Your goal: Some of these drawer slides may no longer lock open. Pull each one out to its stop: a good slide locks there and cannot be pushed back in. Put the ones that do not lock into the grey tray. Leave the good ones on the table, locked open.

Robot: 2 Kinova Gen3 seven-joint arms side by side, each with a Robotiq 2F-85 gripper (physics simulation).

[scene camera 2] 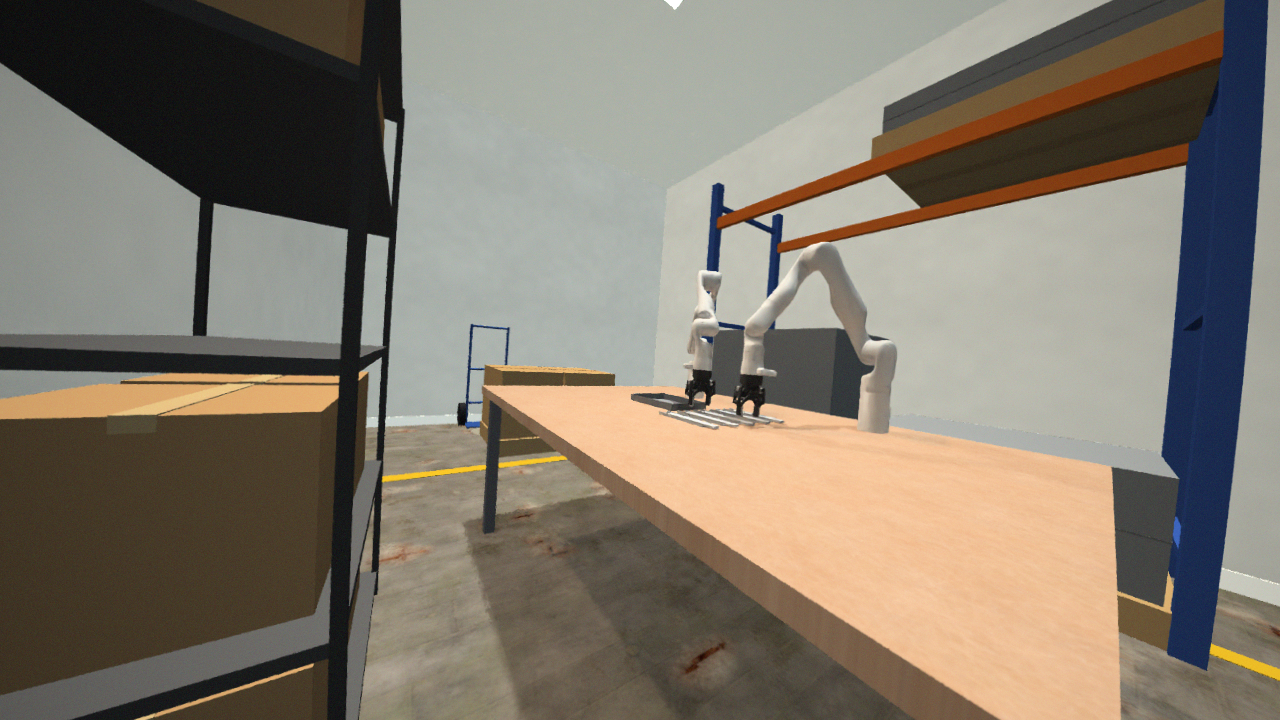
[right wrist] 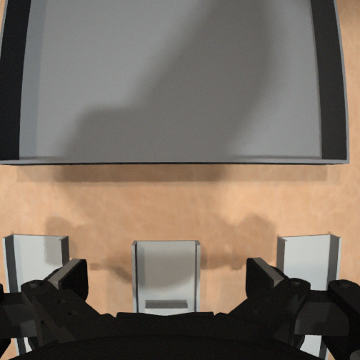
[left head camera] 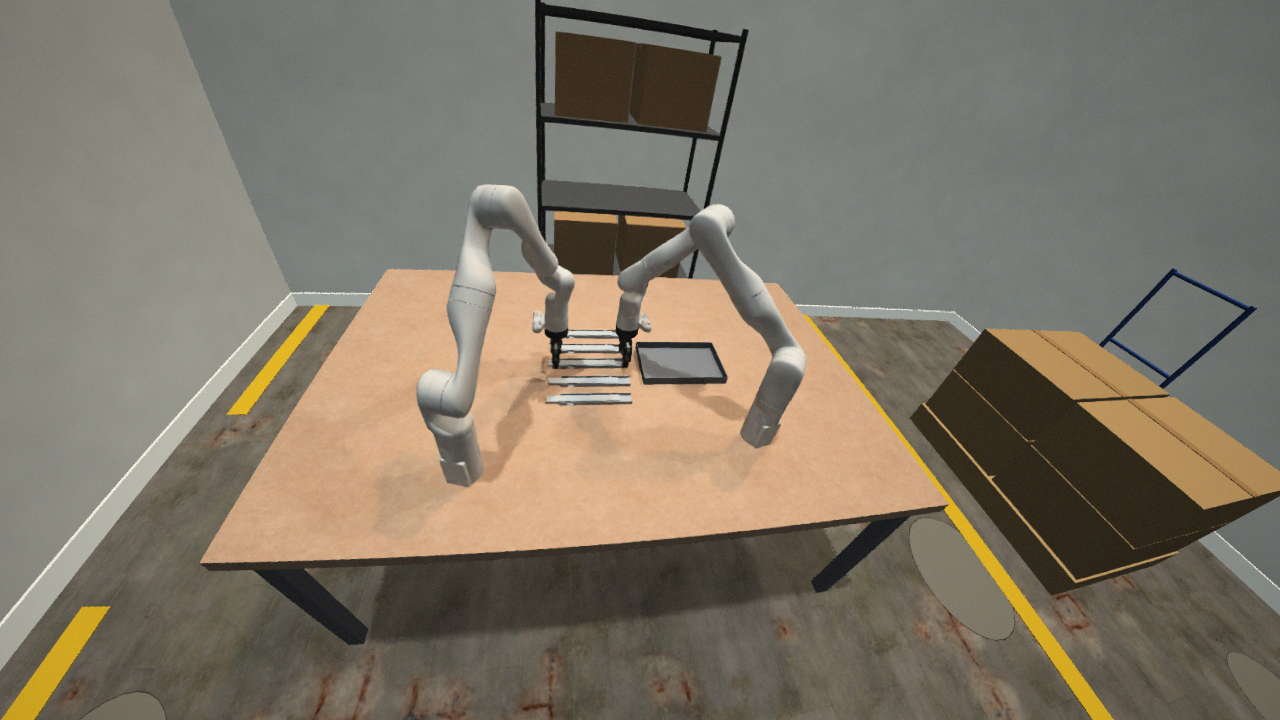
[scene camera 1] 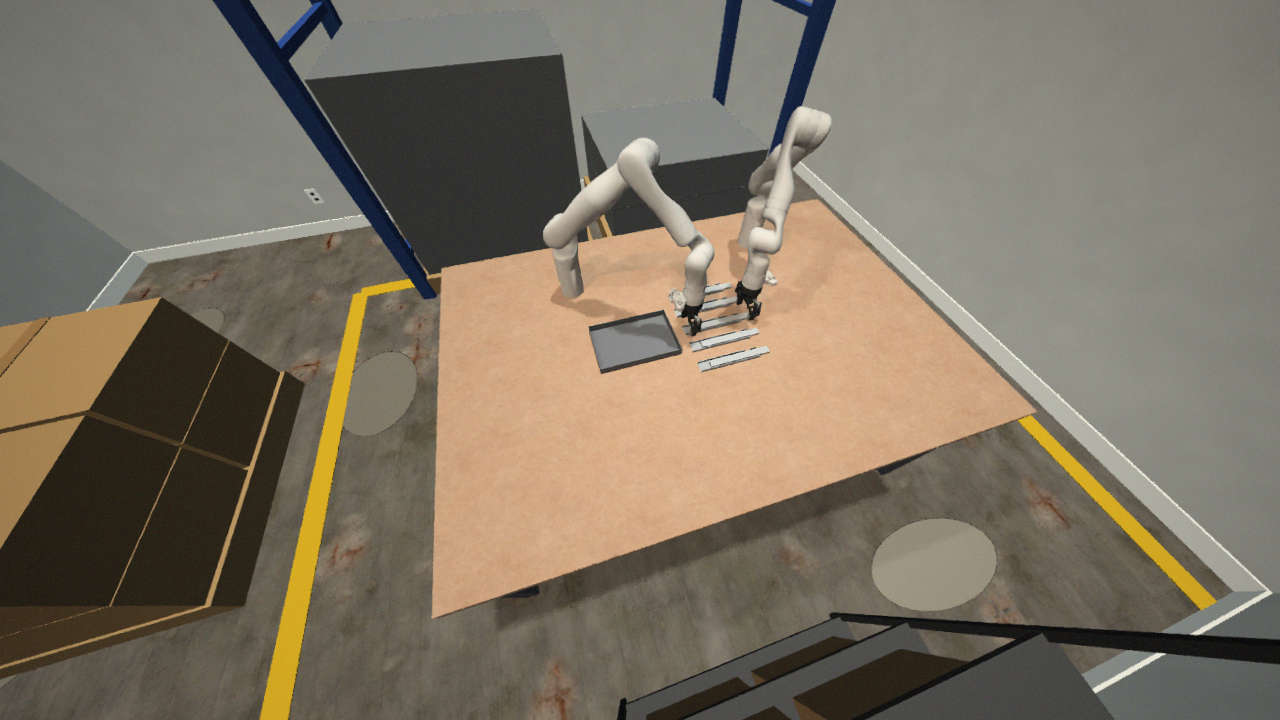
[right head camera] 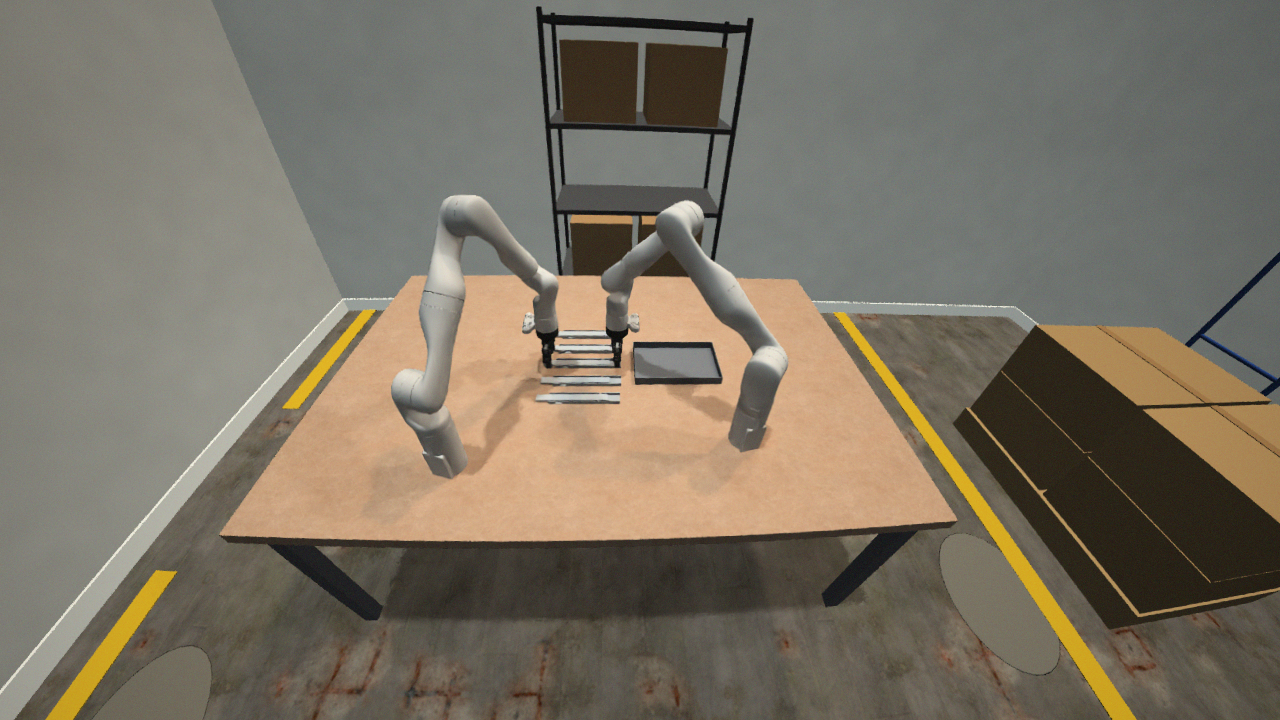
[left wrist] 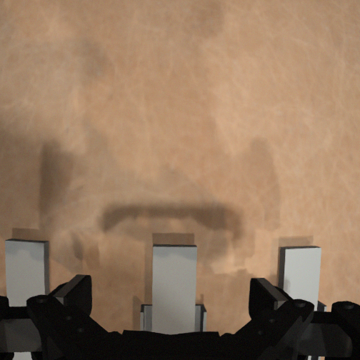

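Where they show: left gripper, between the fingertips: (scene camera 2: 747,416) (left head camera: 555,358) (scene camera 1: 743,312) (right head camera: 550,358); right gripper, between the fingertips: (scene camera 2: 699,406) (left head camera: 623,358) (scene camera 1: 688,325) (right head camera: 616,358); left arm's base, origin of its link: (scene camera 2: 871,431) (left head camera: 465,470) (right head camera: 451,463); right arm's base, origin of its link: (scene camera 2: 694,397) (left head camera: 754,435) (scene camera 1: 572,290) (right head camera: 743,438).
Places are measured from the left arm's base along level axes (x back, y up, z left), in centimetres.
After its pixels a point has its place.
Note:
Several slim silver drawer slides lie parallel in a row. The middle slide (left head camera: 590,363) @(x -49.4, y 1.2, z -22.1 cm) (right head camera: 586,363) @(x -49.6, y 1.1, z -22.7 cm) (scene camera 1: 723,323) @(x -50.5, y 0.9, z -18.7 cm) has a narrow inner member (left wrist: 174,280) sticking out of its wider rail at the left end. The channel end of the middle slide (right wrist: 166,265) shows in the right wrist view. My left gripper (left head camera: 555,363) @(x -46.5, y 2.9, z -10.5 cm) (scene camera 1: 753,313) @(x -46.5, y 2.9, z -10.5 cm) (left wrist: 170,295) is open, its fingers apart on either side of that inner member. My right gripper (left head camera: 626,363) @(x -53.3, y 2.8, z -32.8 cm) (scene camera 1: 694,328) @(x -53.3, y 2.8, z -32.8 cm) (right wrist: 166,277) is open over the slide's other end. The grey tray (left head camera: 683,382) @(x -49.0, y 0.7, z -55.0 cm) (right wrist: 175,162) holds no slide.
Neighbouring slides (left wrist: 27,270) (left wrist: 302,272) lie close on both sides of the left fingers; others (right wrist: 40,250) (right wrist: 310,255) flank the right fingers. The tray stands just right of the row in the head views. A black shelf rack (left head camera: 539,161) stands behind the table.

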